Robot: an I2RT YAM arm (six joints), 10 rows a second.
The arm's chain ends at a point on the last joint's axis. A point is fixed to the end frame.
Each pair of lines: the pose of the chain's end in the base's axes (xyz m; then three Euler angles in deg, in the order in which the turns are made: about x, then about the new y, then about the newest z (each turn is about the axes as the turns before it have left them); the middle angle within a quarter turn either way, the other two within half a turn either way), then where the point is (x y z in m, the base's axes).
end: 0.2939, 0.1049, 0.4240, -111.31, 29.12, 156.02
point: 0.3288 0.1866 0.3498
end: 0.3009, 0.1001, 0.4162, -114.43, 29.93, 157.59
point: 0.3363 0.1779 0.3382
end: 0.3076, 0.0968, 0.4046, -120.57, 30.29, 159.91
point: 0.3423 0.1667 0.3192
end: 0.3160, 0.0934, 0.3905, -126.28, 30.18, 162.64
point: 0.3490 0.1559 0.2989
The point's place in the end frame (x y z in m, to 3 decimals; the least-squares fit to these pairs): 0.034 -0.028 0.107
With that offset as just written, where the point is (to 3 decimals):
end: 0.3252, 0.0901, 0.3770, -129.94, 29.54, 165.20
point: 0.356 0.148 0.282
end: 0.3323, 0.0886, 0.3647, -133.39, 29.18, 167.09
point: 0.361 0.142 0.266
